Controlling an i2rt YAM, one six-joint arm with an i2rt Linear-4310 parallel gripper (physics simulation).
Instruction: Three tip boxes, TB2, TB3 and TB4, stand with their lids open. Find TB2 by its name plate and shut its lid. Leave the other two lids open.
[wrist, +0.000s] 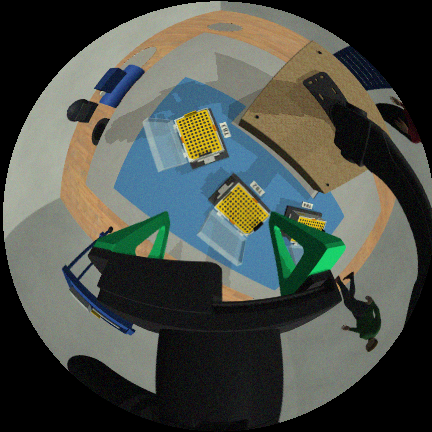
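Seen in the pictures: gripper, fingertip midpoint: (218, 216); arm's base at its link origin: (341, 114).
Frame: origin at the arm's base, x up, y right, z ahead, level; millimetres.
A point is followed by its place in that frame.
Observation:
The TB2 tip box (242, 209) {x -136, y -65, z 313 mm}, with a yellow rack, stands near the middle of the blue mat (145, 182) {x -193, y 175, z 480 mm}. Its name plate (257, 188) {x -191, y -63, z 247 mm} is beside it. Its clear lid (222, 240) {x -85, y -76, z 389 mm} is open on the side toward my gripper. The TB3 box (201, 136) {x -135, y 135, z 267 mm} stands at the upper left, its clear lid (162, 145) {x -87, y 171, z 339 mm} open to the left. The TB4 box (311, 223) {x -135, y -241, z 174 mm} stands at the right, partly hidden by my right finger, as is its lid. My gripper (218, 216) {x 84, y 22, z 309 mm} is open, its green fingertips apart; how high it is above the boxes is hard to tell.
A brown board (300, 115) {x -59, y 38, z 73 mm} stands at the upper right beyond the name plates, with a black bracket (325, 90) {x 15, y 59, z 14 mm} and a thick black arm-like part over it. A blue roll (122, 86) and black objects lie at the wooden table's left edge. A person (367, 320) shows at the lower right.

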